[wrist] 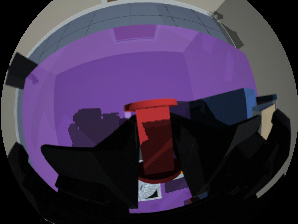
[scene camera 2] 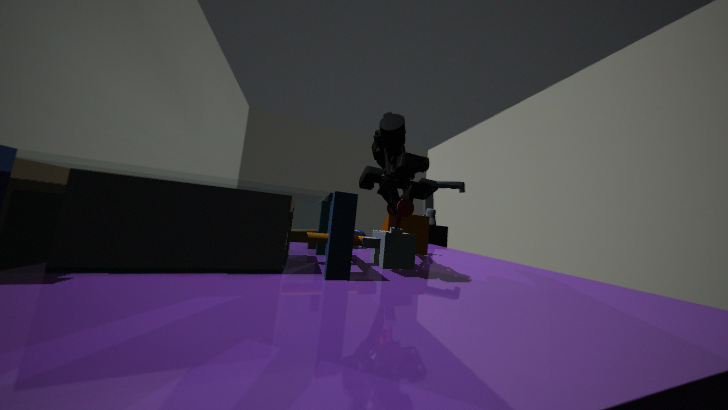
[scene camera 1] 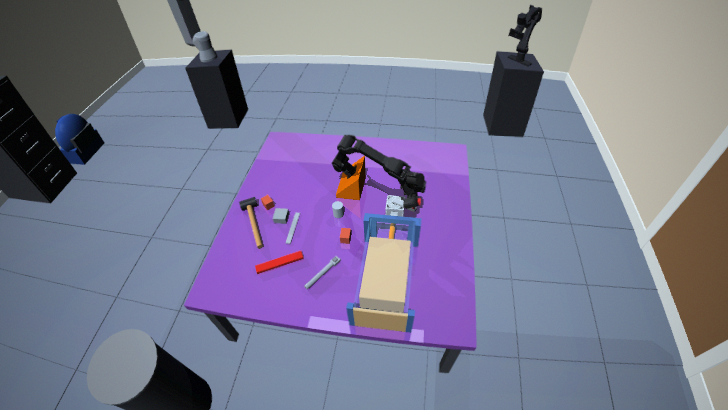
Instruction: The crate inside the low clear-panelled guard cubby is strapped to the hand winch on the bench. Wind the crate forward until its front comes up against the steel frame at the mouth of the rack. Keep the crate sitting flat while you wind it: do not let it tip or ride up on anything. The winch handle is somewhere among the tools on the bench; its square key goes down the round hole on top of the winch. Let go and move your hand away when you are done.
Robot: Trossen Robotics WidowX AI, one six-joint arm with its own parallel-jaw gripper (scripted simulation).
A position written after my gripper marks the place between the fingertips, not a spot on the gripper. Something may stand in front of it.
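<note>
There's a red knob (wrist: 157, 166) that I can see. My own gripper is visible to me too, at this spot (scene camera 2: 402, 215), and the wrist view shows my gripper as well (wrist: 150, 117).
</note>
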